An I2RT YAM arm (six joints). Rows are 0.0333 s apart.
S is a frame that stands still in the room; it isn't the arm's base.
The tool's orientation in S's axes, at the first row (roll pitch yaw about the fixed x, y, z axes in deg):
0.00, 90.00, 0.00
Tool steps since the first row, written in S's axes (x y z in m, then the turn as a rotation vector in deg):
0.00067, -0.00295, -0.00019, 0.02, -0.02, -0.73
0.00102, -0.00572, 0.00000, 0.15, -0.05, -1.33
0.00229, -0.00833, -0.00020, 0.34, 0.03, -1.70
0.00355, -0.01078, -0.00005, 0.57, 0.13, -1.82
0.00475, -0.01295, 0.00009, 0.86, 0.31, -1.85
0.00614, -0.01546, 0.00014, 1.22, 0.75, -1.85
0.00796, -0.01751, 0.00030, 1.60, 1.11, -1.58
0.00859, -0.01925, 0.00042, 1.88, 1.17, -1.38
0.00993, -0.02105, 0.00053, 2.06, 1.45, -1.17
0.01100, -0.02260, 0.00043, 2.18, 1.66, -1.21
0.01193, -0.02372, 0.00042, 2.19, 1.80, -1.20
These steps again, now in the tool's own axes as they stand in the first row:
0.00019, -0.00295, 0.00067, 0.73, -0.02, 0.02
0.00000, -0.00572, 0.00102, 1.33, -0.05, 0.15
0.00020, -0.00833, 0.00229, 1.70, 0.03, 0.34
0.00005, -0.01078, 0.00355, 1.82, 0.13, 0.57
-0.00009, -0.01295, 0.00475, 1.85, 0.31, 0.86
-0.00014, -0.01546, 0.00614, 1.85, 0.75, 1.22
-0.00030, -0.01751, 0.00796, 1.58, 1.11, 1.60
-0.00042, -0.01925, 0.00859, 1.38, 1.17, 1.88
-0.00053, -0.02105, 0.00993, 1.17, 1.45, 2.06
-0.00043, -0.02260, 0.01100, 1.21, 1.66, 2.18
-0.00042, -0.02372, 0.01193, 1.20, 1.80, 2.19

